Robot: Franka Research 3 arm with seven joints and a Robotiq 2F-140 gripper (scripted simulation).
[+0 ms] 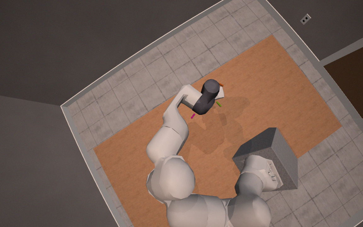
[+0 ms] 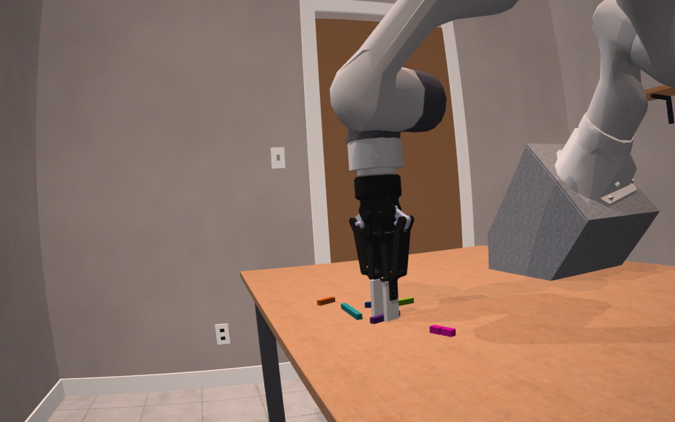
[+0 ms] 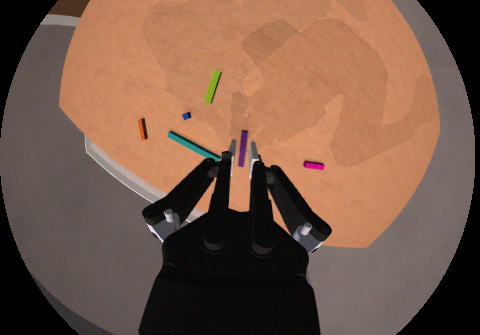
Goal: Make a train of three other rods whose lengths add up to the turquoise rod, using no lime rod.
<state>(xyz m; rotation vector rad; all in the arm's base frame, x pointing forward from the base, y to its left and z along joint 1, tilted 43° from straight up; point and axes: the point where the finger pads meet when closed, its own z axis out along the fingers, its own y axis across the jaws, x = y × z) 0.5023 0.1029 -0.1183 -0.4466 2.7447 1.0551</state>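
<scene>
Right now my hand is 3 cm above the purple rod. Also, from my hand: lime rod (7 cm behind, 8 cm to the right, 3 cm below); then blue cube (1 cm behind, 10 cm to the right, 3 cm below); then turquoise rod (3 cm ahead, 8 cm to the right, 3 cm below).
</scene>
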